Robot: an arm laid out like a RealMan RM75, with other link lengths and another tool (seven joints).
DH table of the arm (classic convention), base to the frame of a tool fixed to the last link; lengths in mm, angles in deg. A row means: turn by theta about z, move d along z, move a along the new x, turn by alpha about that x. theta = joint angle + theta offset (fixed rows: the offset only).
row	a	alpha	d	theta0
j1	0	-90	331.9	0
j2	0	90	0	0
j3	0	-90	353.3	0
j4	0	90	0	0
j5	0	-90	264.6	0
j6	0	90	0	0
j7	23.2	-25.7	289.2	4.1
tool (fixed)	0	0	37.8	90
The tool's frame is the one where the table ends.
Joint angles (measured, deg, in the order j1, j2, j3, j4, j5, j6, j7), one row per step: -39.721, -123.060, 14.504, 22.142, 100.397, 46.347, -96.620; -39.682, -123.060, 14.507, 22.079, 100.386, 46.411, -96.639; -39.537, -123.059, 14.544, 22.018, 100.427, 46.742, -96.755; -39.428, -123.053, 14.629, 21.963, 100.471, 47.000, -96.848; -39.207, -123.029, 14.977, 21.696, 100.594, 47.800, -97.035; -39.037, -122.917, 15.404, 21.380, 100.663, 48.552, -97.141; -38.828, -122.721, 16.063, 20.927, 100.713, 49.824, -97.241; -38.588, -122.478, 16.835, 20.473, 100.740, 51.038, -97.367; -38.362, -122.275, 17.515, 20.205, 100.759, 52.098, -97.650; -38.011, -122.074, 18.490, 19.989, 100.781, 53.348, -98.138; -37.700, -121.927, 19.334, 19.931, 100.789, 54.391, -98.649; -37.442, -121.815, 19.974, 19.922, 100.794, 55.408, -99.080; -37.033, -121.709, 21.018, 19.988, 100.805, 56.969, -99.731
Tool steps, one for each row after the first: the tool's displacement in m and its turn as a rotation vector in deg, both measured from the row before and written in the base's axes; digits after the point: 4 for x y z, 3 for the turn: -0.0001, -0.0005, -0.0005, -0.050, -0.091, 0.003; 0.0002, -0.0014, -0.0009, -0.148, -0.231, -0.122; 0.0003, -0.0011, -0.0010, -0.162, -0.145, -0.129; 0.0027, -0.0031, -0.0041, -0.613, -0.386, -0.578; 0.0029, -0.0026, -0.0034, -0.599, -0.258, -0.635; 0.0055, -0.0036, -0.0045, -0.866, -0.397, -1.145; 0.0048, -0.0039, -0.0043, -0.900, -0.326, -1.091; 0.0039, -0.0033, -0.0028, -0.732, -0.368, -0.876; 0.0041, -0.0047, -0.0038, -0.970, -0.451, -0.975; 0.0033, -0.0039, -0.0026, -0.783, -0.401, -0.775; 0.0034, -0.0035, -0.0018, -0.632, -0.429, -0.739; 0.0055, -0.0058, -0.0033, -1.026, -0.624, -1.166
